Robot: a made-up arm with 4 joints. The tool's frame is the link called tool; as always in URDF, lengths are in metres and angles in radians.
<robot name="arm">
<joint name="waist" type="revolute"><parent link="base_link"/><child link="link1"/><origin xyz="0 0 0.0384"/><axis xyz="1 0 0"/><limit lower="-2.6" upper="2.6"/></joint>
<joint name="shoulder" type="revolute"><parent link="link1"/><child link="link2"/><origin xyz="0.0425 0.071 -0.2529"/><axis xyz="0 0 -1"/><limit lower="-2.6" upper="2.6"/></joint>
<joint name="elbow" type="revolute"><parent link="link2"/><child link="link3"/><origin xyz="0.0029 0.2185 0.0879"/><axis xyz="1 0 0"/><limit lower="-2.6" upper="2.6"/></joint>
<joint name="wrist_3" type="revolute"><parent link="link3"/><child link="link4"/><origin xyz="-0.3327 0.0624 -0.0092"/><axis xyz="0 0 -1"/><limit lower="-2.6" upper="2.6"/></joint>
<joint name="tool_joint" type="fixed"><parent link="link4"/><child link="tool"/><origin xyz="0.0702 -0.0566 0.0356"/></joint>
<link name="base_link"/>
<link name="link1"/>
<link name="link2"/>
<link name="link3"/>
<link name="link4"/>
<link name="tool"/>
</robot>
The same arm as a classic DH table. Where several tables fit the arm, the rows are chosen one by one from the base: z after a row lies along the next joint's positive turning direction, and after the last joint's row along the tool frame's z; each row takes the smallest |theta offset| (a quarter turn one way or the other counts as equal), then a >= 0, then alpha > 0; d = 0 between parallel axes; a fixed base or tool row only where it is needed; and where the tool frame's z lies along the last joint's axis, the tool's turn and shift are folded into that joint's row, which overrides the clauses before.
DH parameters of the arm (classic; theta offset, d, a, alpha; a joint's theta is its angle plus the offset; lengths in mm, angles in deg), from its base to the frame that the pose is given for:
base (fixed): 90 38.4 0 90
waist: 0 42.5 71 90
shoulder: 0 165 218.5 -90
elbow: 0 -329.8 62.4 90
wrist_3: -51.12 0 -90.2 180
tool (fixed): -141.12 26.4 0 0
Joint limits (deg, base to tool): -148.97..148.97 -148.97..148.97 -148.97..148.97 -148.97..148.97

